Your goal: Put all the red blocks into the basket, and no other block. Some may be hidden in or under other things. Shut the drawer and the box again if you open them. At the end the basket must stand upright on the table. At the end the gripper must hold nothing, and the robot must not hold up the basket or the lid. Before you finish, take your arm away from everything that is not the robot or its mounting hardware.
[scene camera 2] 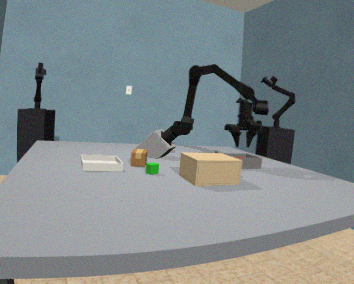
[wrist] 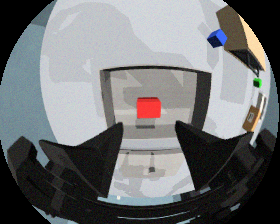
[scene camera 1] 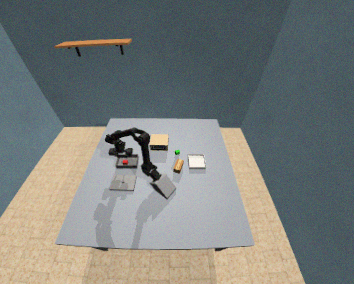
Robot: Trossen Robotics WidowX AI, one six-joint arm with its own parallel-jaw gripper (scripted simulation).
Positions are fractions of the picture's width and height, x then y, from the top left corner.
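Observation:
I can see a grey lid (wrist: 0.48,0.73) here, and with it my own gripper (wrist: 0.53,0.56).

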